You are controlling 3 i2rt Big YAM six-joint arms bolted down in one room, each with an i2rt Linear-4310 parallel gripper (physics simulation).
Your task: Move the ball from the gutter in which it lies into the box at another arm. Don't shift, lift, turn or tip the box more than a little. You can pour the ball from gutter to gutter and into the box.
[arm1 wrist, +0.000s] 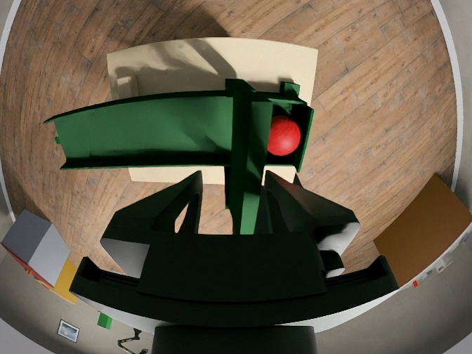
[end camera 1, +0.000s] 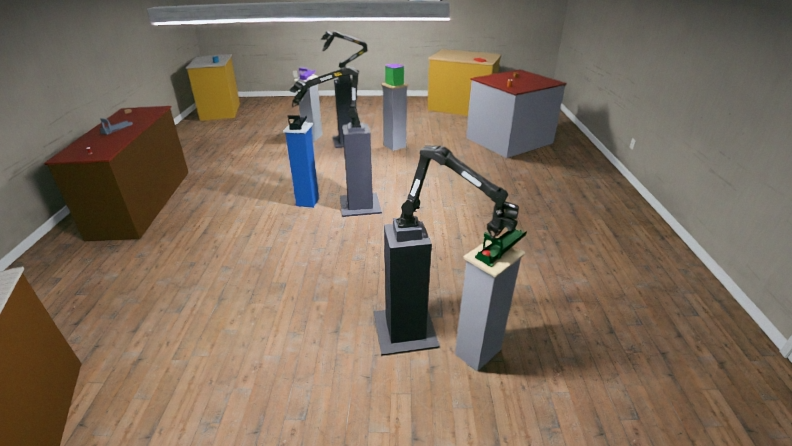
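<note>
The red ball (arm1 wrist: 285,136) (end camera 1: 486,253) lies at the closed end of a green gutter (arm1 wrist: 150,130) (end camera 1: 512,239), beside its upright handle (arm1 wrist: 242,135). Arm1's gripper (arm1 wrist: 233,172) is open, its fingertips on either side of the handle, with a gap at the left finger. In the end camera 1 view, the front arm's gripper (end camera 1: 494,228) is just above the green gutter. The middle arm's gripper (end camera 1: 295,95) hangs above a small black gutter (end camera 1: 296,121). The far arm's gripper (end camera 1: 325,40) is raised near a purple object (end camera 1: 304,73), perhaps a gutter. A green box (end camera 1: 394,75) with a purple top stands to the right of the far arm.
The green gutter rests on a cream-topped pedestal (arm1 wrist: 172,47) (end camera 1: 487,310). The black gutter stands on a blue pedestal (end camera 1: 302,166), the box on a grey pedestal (end camera 1: 394,116). Red-topped cabinets (end camera 1: 138,127) (end camera 1: 526,81) and yellow cabinets (end camera 1: 213,91) (end camera 1: 457,88) stand near the walls.
</note>
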